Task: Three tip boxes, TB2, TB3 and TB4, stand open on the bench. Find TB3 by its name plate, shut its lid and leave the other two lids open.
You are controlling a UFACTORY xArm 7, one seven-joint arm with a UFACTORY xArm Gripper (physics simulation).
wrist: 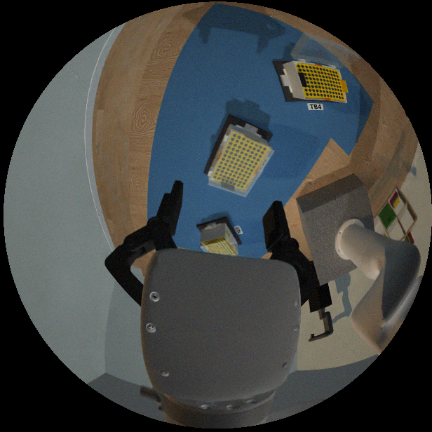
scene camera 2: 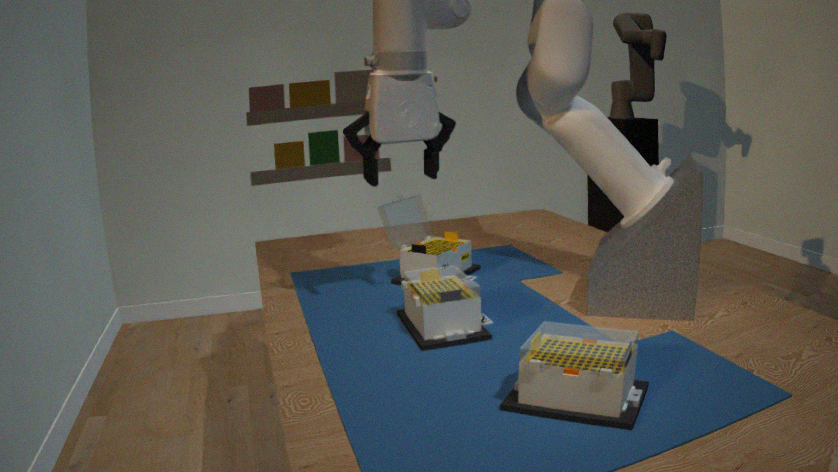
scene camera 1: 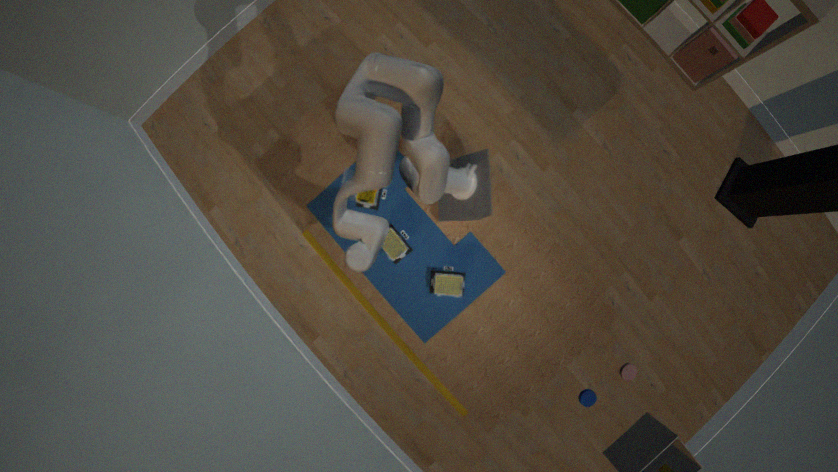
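Pixels of known places: gripper, fingertip midpoint: (scene camera 2: 401, 180); arm's base, link origin: (scene camera 2: 648, 204) (scene camera 1: 463, 184).
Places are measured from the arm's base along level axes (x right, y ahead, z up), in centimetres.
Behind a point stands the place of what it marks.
Observation:
The box TB4 (scene camera 1: 367, 197) (scene camera 2: 435, 262) {x 27.1, y 27.4, z -10.8 cm} (wrist: 322, 82) is farthest in scene camera 2; its clear lid (scene camera 2: 404, 215) {x 40.4, y 26.1, z -4.3 cm} (wrist: 317, 47) stands tilted open, and its plate (wrist: 315, 107) is readable. The middle box, TB2 (scene camera 1: 394, 245) {x 8.7, y 36.5, z -7.8 cm} (scene camera 2: 448, 320) {x 4.4, y 39.1, z -12.3 cm} (wrist: 241, 161), has a clear lid lying over its yellow rack, seemingly shut. The nearest box (scene camera 1: 448, 284) {x -19.7, y 36.5, z -7.8 cm} (scene camera 2: 568, 391) {x -22.4, y 40.6, z -12.3 cm} (wrist: 219, 244) is TB3 by elimination, its plate (scene camera 1: 448, 267) {x -16.6, y 30.8, z -15.3 cm} (wrist: 238, 230) too small to read; its clear lid also looks shut. My gripper (scene camera 2: 401, 178) {x 13.8, y 40.2, z 6.8 cm} (wrist: 227, 200) is open and empty, high above the boxes.
A blue mat (scene camera 1: 425, 316) {x -21.3, y 55.3, z -15.5 cm} (scene camera 2: 381, 398) {x -5.7, y 54.9, z -15.5 cm} (wrist: 187, 100) lies under the boxes. The grey wedge arm base (scene camera 1: 480, 205) {x -10.0, y 4.3, z 4.9 cm} (scene camera 2: 650, 281) {x -9.0, y 10.1, z -9.6 cm} (wrist: 320, 215) stands beside it. A yellow strip (scene camera 1: 387, 328) runs along the mat. A second, dark arm (scene camera 2: 639, 64) stands behind.

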